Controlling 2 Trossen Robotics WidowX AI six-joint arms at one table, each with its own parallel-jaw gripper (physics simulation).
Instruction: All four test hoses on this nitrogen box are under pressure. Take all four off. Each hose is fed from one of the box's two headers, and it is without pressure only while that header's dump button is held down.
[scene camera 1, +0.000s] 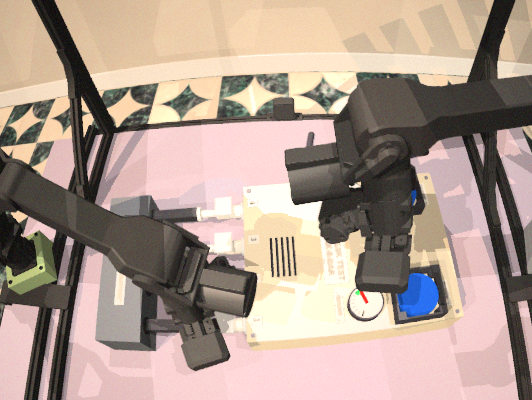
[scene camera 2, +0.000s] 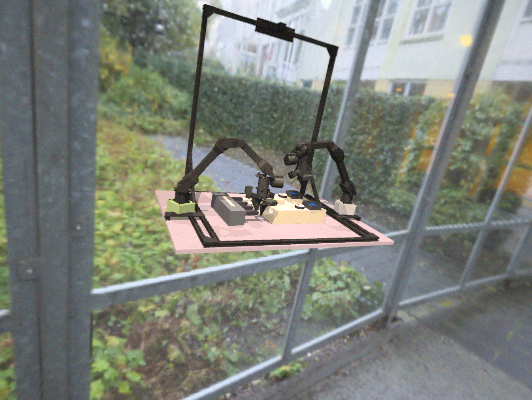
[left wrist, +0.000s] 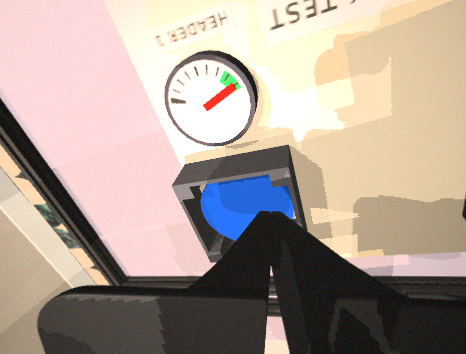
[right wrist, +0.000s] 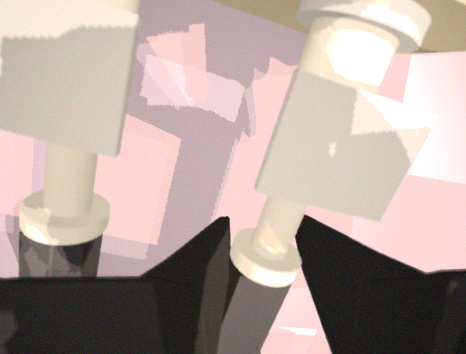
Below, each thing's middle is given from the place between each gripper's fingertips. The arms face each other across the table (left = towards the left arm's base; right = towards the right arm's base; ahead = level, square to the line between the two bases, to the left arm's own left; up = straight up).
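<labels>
Left hand relative to the grey manifold block (scene camera 1: 123, 307): 43 cm to the left of it, 4 cm past it, 13 cm above it.
The grey manifold block is 10 cm behind my right hand and 14 cm to the right of it.
</labels>
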